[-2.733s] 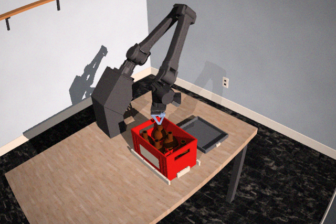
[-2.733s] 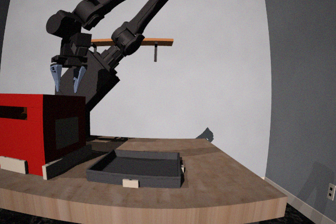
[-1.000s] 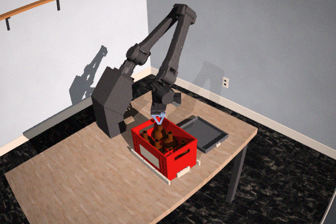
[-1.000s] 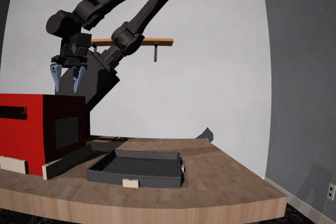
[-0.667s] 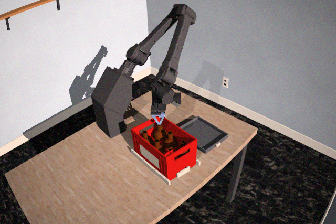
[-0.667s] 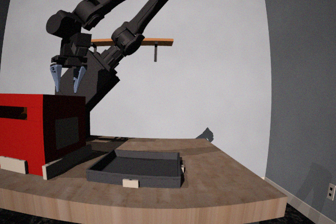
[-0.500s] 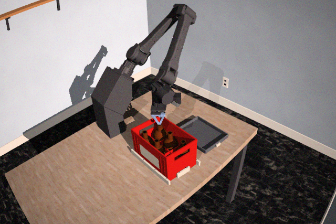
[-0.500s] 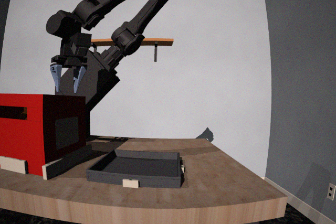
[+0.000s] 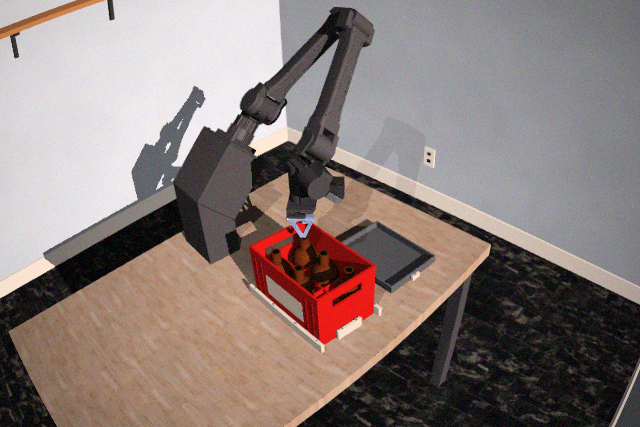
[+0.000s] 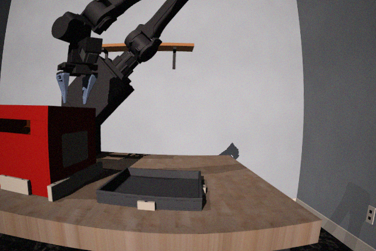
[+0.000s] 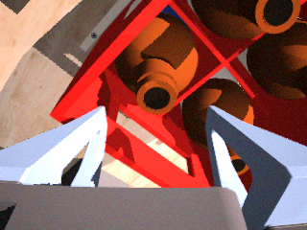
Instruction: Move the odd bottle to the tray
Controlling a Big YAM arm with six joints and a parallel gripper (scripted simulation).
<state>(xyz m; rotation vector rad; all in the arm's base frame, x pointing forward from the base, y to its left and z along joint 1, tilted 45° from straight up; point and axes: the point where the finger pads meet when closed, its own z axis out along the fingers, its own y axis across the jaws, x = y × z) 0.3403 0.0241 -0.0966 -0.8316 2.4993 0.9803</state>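
Now: hand 8 cm short of the red crate, 6 cm to the left of it and 11 cm above it. Also, from my hand: dark grey tray: 10 cm ahead, 22 cm to the left, 18 cm below.
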